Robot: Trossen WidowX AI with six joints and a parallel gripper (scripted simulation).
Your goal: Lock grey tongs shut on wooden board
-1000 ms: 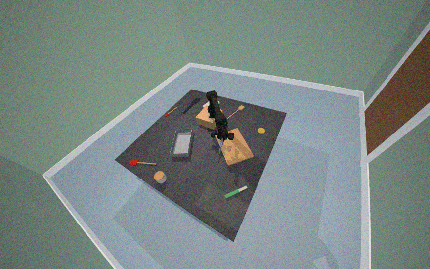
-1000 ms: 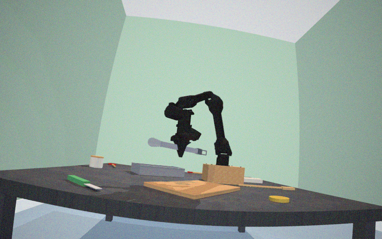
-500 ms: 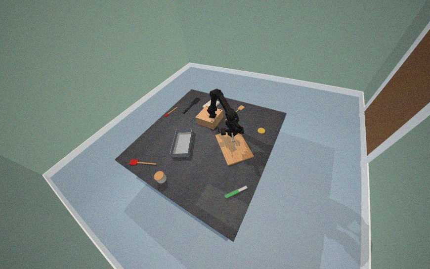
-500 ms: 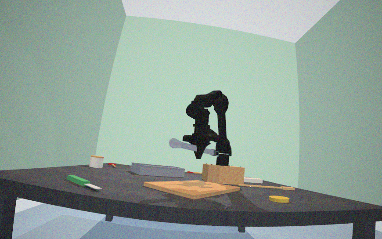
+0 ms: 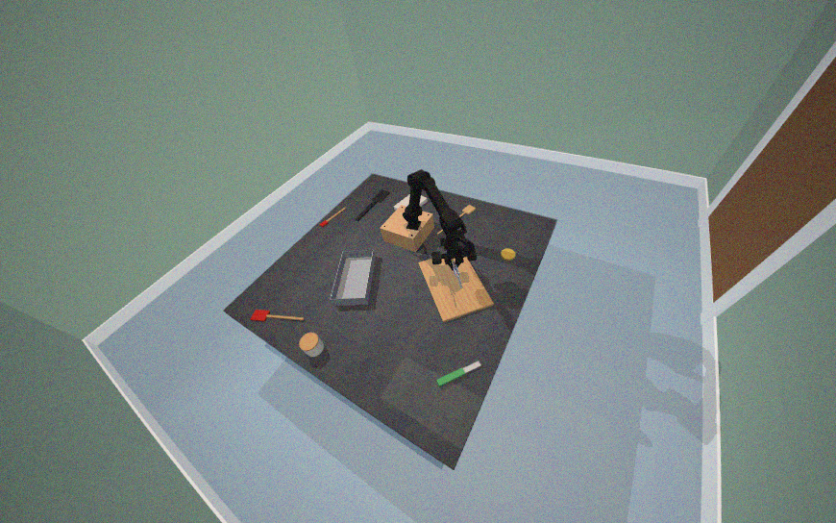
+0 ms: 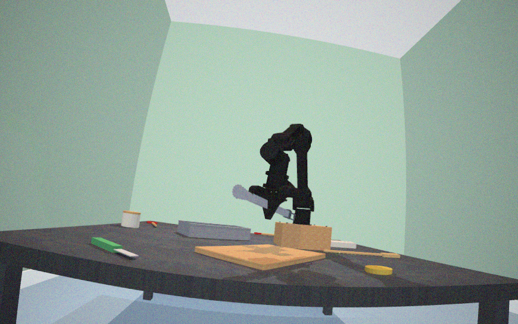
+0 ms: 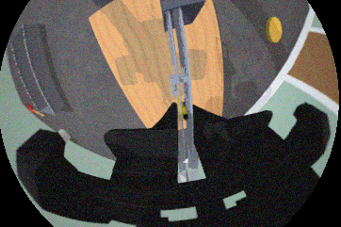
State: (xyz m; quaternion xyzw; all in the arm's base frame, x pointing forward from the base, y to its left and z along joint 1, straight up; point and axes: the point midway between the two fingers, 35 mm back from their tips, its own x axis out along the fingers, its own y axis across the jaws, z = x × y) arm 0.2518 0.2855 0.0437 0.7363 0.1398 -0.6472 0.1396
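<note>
The wooden board lies 1 cm behind my gripper tip, 1 cm to the right of it and 11 cm below it. The rest, counted from my gripper tip: black spatula 50 cm behind, 67 cm to the right, 11 cm below; then white block 53 cm behind, 42 cm to the right, 10 cm below; then grey roasting tin 9 cm ahead, 49 cm to the right, 9 cm below.
</note>
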